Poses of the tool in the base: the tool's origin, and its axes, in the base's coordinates. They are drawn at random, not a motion.
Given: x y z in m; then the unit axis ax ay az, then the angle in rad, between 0 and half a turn.
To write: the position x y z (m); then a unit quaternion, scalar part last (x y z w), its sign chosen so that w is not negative. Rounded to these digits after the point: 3 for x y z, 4 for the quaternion.
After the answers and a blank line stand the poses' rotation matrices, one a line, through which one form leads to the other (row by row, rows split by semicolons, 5 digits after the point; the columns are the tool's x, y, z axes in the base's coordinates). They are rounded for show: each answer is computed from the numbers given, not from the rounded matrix.
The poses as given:
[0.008 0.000 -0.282 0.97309 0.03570 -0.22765 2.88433]
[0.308 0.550 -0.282 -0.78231 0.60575 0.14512 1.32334]
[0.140 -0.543 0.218 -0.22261 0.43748 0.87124 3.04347]
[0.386 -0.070 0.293 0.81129 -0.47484 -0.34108 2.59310]
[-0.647 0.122 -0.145 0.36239 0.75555 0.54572 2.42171]
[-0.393 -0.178 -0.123 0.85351 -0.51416 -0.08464 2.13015]
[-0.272 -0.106 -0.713 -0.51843 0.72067 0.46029 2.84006]
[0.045 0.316 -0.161 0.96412 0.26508 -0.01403 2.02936]
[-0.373 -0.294 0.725 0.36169 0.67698 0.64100 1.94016]
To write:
[0.008 0.000 -0.282 0.9650 0.0354 -0.2258 0.1283]
[0.308 0.550 -0.282 -0.4807 0.3722 0.0892 0.7890]
[0.140 -0.543 0.218 -0.2223 0.4370 0.8702 0.0490]
[0.386 -0.070 0.293 0.7810 -0.4571 -0.3283 0.2708]
[-0.647 0.122 -0.145 0.3392 0.7071 0.5108 0.3522]
[-0.393 -0.178 -0.123 0.7467 -0.4498 -0.0740 0.4844]
[-0.272 -0.106 -0.713 -0.5125 0.7125 0.4551 0.1502]
[0.045 0.316 -0.161 0.8188 0.2251 -0.0119 0.5279]
[-0.373 -0.294 0.725 0.2984 0.5585 0.5288 0.5652]

0.89555 0.12626 -0.42667; 0.01041 -0.96458 -0.26357; -0.44484 0.23160 -0.86515
0.70704 -0.49851 0.50158; -0.21711 0.52200 0.82485; -0.67302 -0.69210 0.26084
-0.89632 -0.27966 -0.34410; -0.10895 -0.61333 0.78227; -0.42982 0.73866 0.51927
0.36652 -0.53612 -0.76042; -0.89180 -0.43544 -0.12285; -0.26526 0.72317 -0.63771
-0.52181 0.11988 0.84459; 0.83947 0.24820 0.48342; -0.15167 0.96126 -0.23015
0.58440 -0.59996 -0.54637; -0.74344 -0.12600 -0.65682; 0.32523 0.79004 -0.51967
-0.42947 -0.86707 -0.25246; -0.59368 0.06041 0.80243; -0.68052 0.49450 -0.54071
0.89834 0.38128 0.21818; 0.35612 -0.34129 -0.86989; -0.25721 0.85915 -0.44238
-0.18297 -0.26451 0.94686; 0.93102 0.26274 0.25331; -0.31578 0.92790 0.19819

